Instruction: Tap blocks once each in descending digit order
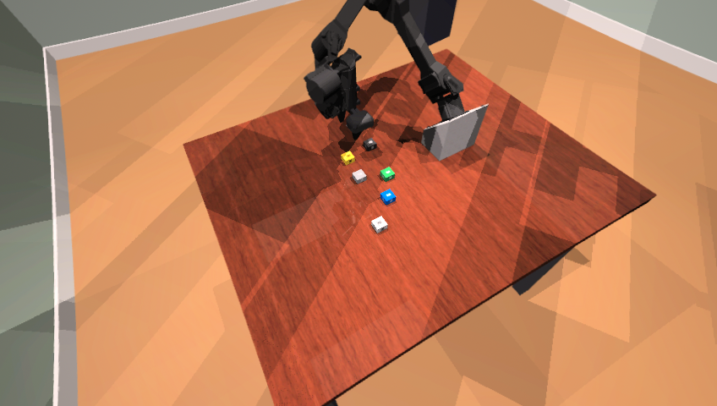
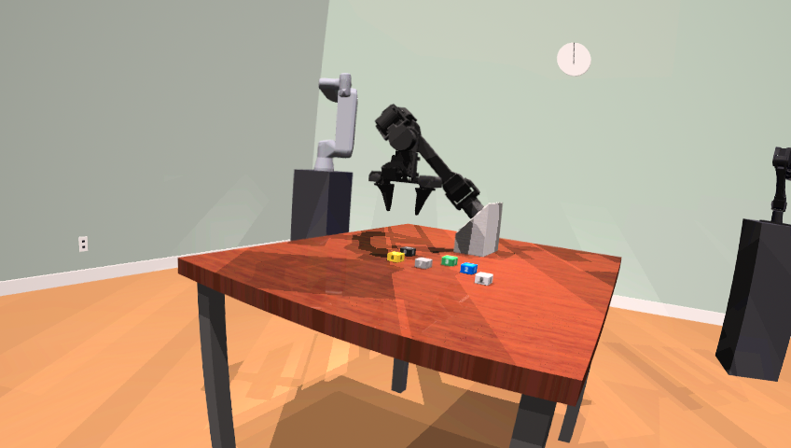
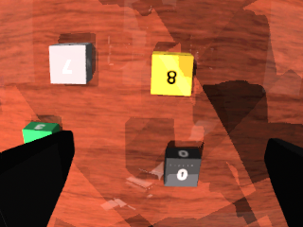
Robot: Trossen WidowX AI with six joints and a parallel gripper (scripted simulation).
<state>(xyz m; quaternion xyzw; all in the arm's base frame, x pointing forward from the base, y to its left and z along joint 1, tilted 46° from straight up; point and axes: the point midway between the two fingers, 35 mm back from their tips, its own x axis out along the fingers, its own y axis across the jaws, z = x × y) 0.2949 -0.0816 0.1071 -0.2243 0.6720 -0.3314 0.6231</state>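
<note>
My gripper tip is now 80 mm short of the white block, 250 mm to the right of it and 110 mm above it. Round my gripper tip: yellow 8 block 10 mm ahead, 10 mm to the right, 110 mm below; light grey 7 block 20 mm ahead, 80 mm to the left, 110 mm below; black 0 block 90 mm behind, 10 mm to the right, 110 mm below.
</note>
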